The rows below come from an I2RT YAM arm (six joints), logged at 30 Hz.
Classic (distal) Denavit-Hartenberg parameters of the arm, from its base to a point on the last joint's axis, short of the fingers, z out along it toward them. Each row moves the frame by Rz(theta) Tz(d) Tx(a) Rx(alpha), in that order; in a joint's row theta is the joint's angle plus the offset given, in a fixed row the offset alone. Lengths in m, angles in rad.
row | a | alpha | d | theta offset
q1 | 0.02 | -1.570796 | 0.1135 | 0
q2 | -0.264 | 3.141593 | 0 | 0
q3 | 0.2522 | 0 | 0 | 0.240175
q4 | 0.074 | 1.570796 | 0 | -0.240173
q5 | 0 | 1.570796 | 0 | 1.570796
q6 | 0 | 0 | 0.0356 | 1.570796
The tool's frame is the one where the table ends.
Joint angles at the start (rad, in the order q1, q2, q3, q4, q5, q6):
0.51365, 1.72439, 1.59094, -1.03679, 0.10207, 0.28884
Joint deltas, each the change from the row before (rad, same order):
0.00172, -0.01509, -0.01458, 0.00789, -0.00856, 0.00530
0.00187, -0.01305, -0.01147, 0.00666, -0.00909, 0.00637
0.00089, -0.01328, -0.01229, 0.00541, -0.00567, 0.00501
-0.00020, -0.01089, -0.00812, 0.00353, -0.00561, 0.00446
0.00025, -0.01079, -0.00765, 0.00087, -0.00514, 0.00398
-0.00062, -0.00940, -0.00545, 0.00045, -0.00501, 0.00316
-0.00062, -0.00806, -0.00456, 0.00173, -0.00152, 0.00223
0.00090, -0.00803, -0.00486, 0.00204, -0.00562, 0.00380
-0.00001, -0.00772, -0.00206, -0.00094, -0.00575, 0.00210
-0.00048, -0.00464, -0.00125, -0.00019, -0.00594, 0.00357
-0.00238, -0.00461, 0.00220, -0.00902, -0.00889, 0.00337
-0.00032, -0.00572, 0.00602, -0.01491, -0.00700, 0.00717
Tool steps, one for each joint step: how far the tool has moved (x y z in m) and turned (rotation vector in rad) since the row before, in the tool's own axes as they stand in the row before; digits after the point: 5 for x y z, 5 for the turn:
0.00253, -0.00004, -0.00225, -0.01129, -0.00550, 0.00455
0.00207, 0.00018, -0.00221, -0.01186, -0.00511, 0.00540
0.00224, -0.00034, -0.00205, -0.00768, -0.00435, 0.00472
0.00149, -0.00051, -0.00211, -0.00717, -0.00430, 0.00512
0.00173, -0.00044, -0.00218, -0.00622, -0.00221, 0.00404
0.00124, -0.00059, -0.00216, -0.00586, -0.00267, 0.00401
0.00087, -0.00057, -0.00187, -0.00281, -0.00453, 0.00311
0.00110, 0.00005, -0.00182, -0.00736, -0.00308, 0.00329
0.00079, -0.00019, -0.00235, -0.00695, -0.00264, 0.00236
0.00042, -0.00016, -0.00140, -0.00645, -0.00117, 0.00415
0.00055, -0.00079, -0.00219, -0.00667, 0.00471, 0.00542
0.00074, -0.00024, -0.00354, -0.00543, 0.00526, 0.00736

